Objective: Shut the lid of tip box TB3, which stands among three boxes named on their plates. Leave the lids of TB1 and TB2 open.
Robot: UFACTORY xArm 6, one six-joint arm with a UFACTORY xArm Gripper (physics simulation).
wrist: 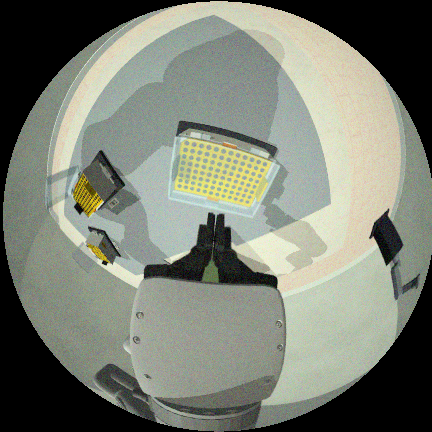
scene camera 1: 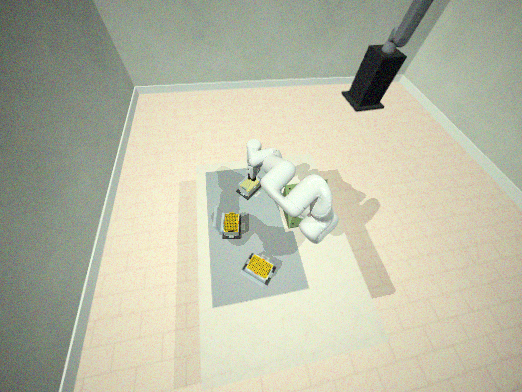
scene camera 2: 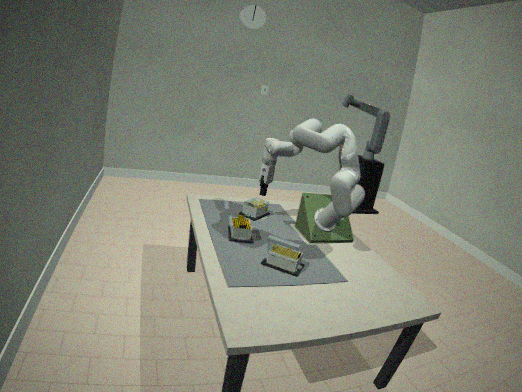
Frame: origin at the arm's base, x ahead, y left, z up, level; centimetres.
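Seen in the pictures: gripper, fingertip midpoint: (wrist: 214,222) (scene camera 1: 253,179) (scene camera 2: 262,195); arm's base, origin of the base link: (scene camera 2: 324,220).
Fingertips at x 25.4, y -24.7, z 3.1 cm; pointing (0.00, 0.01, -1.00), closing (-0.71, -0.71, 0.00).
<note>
Offsets run from my fingertips to a thing's top centre. Level surfaces: height alone.
Three tip boxes with yellow racks stand on the grey mat; their name plates cannot be read. The far box {dy -0.9, dx +1.1, dz -4.2 cm} (scene camera 1: 248,187) (scene camera 2: 256,207) (wrist: 220,172) has its clear lid lying over the rack, which looks paler through it. The middle box {dy +22.8, dx +18.2, dz -4.5 cm} (scene camera 1: 231,224) (scene camera 2: 241,231) (wrist: 89,195) has its clear lid standing open. The near box (scene camera 1: 260,267) (scene camera 2: 284,257) (wrist: 101,248) also has its lid open. My gripper (scene camera 1: 251,179) (scene camera 2: 263,194) (wrist: 214,222) is shut and empty, above the far box, with its fingertips near the box's edge in the wrist view.
The grey mat {dz -12.0 cm} (scene camera 1: 225,285) (scene camera 2: 240,272) lies on the pale table {dz -12.2 cm} (scene camera 1: 280,330) (scene camera 2: 320,310). The arm stands on a green base (scene camera 2: 310,220) to the right of the boxes. A black pedestal (scene camera 1: 376,75) (scene camera 2: 371,185) (wrist: 387,237) with a grey arm stands on the floor beyond the table.
</note>
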